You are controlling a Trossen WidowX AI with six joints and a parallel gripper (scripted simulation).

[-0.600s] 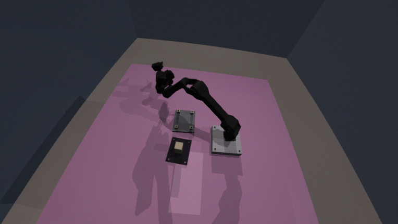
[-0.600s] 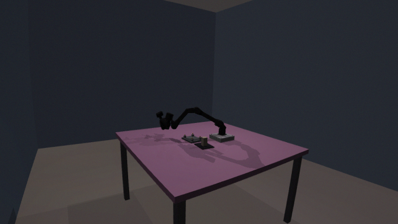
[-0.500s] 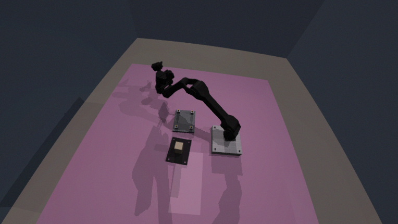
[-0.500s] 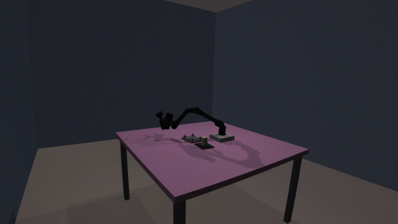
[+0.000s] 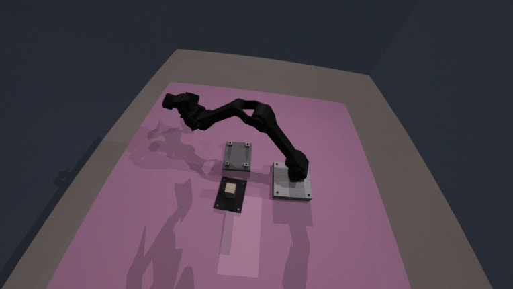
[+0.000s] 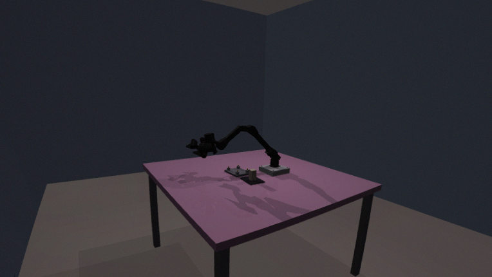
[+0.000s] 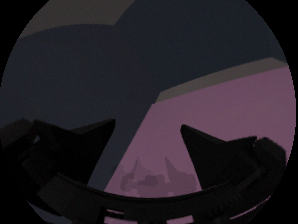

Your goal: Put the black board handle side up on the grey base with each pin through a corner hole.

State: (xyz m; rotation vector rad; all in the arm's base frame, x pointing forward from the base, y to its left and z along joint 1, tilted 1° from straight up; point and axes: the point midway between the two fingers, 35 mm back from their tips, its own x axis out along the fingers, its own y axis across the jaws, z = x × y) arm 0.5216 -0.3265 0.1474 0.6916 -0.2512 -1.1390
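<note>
My gripper tip is 420 mm to the right of the flat black board, 240 mm past it and 150 mm above it. The rest, counted from my gripper tip: grey base (270 mm behind, 230 mm to the left, 160 mm below).
</note>
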